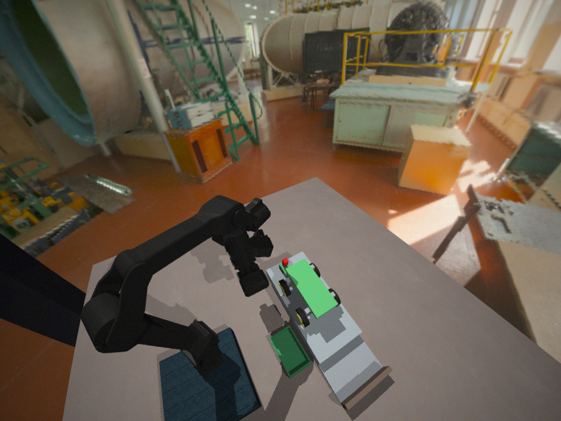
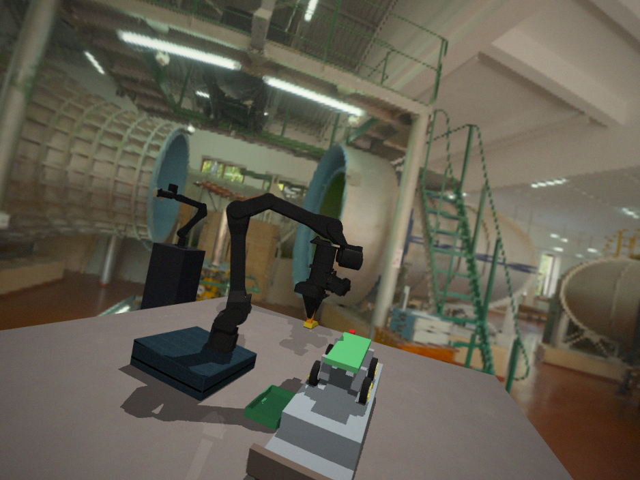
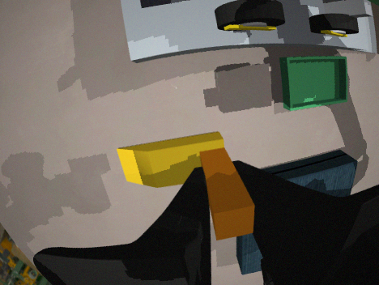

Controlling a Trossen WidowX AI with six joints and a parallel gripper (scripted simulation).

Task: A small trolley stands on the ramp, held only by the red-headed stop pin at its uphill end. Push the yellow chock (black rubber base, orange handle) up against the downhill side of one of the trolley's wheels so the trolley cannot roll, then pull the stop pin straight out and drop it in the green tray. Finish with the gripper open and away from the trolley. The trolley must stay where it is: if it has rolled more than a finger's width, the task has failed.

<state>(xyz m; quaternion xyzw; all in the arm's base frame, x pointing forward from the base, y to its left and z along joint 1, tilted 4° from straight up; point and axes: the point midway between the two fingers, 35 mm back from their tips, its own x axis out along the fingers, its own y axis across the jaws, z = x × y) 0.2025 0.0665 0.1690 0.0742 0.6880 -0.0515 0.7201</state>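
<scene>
The red-headed stop pin is 12 cm ahead of my gripper tip, 1 cm to the right of it and 4 cm below it. Also, from my gripper tip: grey ramp: 12 cm ahead, 13 cm to the right, 12 cm below; then trolley: 12 cm ahead, 12 cm to the right, 6 cm below; then yellow chock: 2 cm to the left, 1 cm below.
</scene>
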